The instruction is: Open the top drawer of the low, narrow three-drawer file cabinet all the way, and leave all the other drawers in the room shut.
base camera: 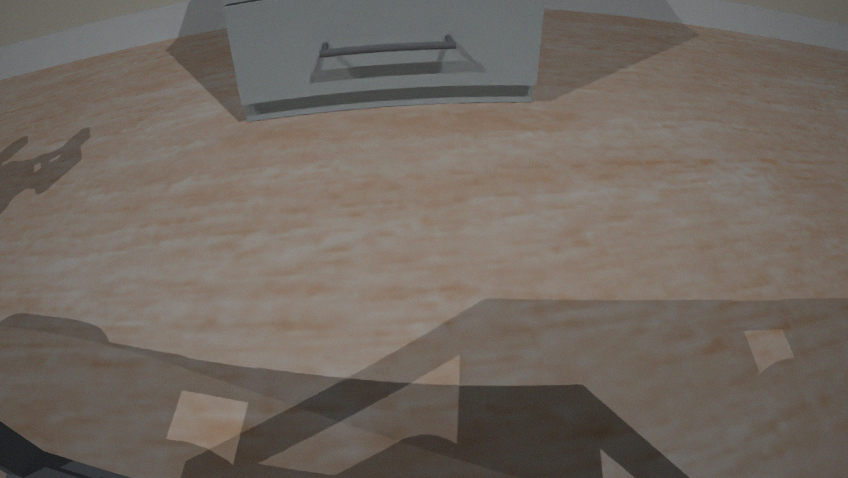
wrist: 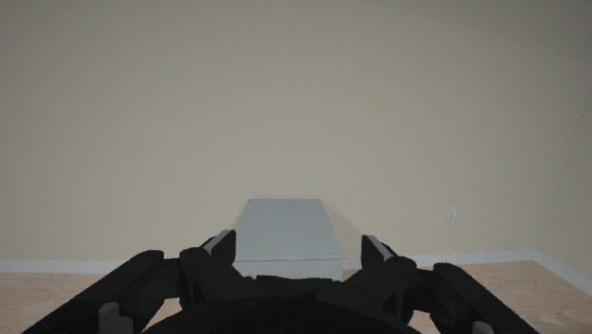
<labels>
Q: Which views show the gripper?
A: The wrist view only.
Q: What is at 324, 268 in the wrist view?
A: A drawer.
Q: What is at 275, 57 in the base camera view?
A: A drawer.
</labels>
